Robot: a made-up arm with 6 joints. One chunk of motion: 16 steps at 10 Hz.
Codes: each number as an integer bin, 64 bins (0 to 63) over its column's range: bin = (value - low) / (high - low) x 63, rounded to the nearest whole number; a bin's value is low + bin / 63 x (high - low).
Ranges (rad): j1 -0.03..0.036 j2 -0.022..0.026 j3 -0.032..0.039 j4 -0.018..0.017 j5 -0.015..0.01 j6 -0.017..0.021
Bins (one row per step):
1: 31 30 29 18 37 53
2: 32 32 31 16 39 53
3: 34 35 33 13 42 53
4: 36 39 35 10 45 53
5: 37 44 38 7 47 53
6: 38 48 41 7 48 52
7: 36 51 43 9 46 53
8: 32 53 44 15 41 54
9: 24 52 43 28 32 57
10: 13 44 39 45 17 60
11: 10 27 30 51 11 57
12: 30 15 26 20 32 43
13: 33 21 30 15 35 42
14: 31 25 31 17 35 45
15: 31 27 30 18 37 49
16: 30 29 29 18 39 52
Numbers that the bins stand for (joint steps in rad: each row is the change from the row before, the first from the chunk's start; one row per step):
1: 0.00248 0.00086 0.00068 -0.00800 -0.00032 0.01497
2: 0.00352 0.00238 0.00294 -0.00911 0.00048 0.01497
3: 0.00562 0.00467 0.00519 -0.01078 0.00167 0.01497
4: 0.00771 0.00771 0.00744 -0.01244 0.00286 0.01497
5: 0.00876 0.01152 0.01083 -0.01411 0.00365 0.01497
6: 0.00981 0.01457 0.01421 -0.01411 0.00405 0.01437
7: 0.00771 0.01686 0.01646 -0.01300 0.00325 0.01497
8: 0.00352 0.01838 0.01759 -0.00967 0.00127 0.01557
9: -0.00486 0.01762 0.01646 -0.00244 -0.00230 0.01738
10: -0.01638 0.01152 0.01195 0.00700 -0.00825 0.01919
11: -0.01952 -0.00143 0.00181 0.01033 -0.01063 0.01738
12: 0.00143 -0.01057 -0.00270 -0.00689 -0.00230 0.00894
13: 0.00457 -0.00600 0.00181 -0.00967 -0.00111 0.00833
14: 0.00248 -0.00295 0.00294 -0.00856 -0.00111 0.01014
15: 0.00248 -0.00143 0.00181 -0.00800 -0.00032 0.01256
16: 0.00143 0.00010 0.00068 -0.00800 0.00048 0.01437

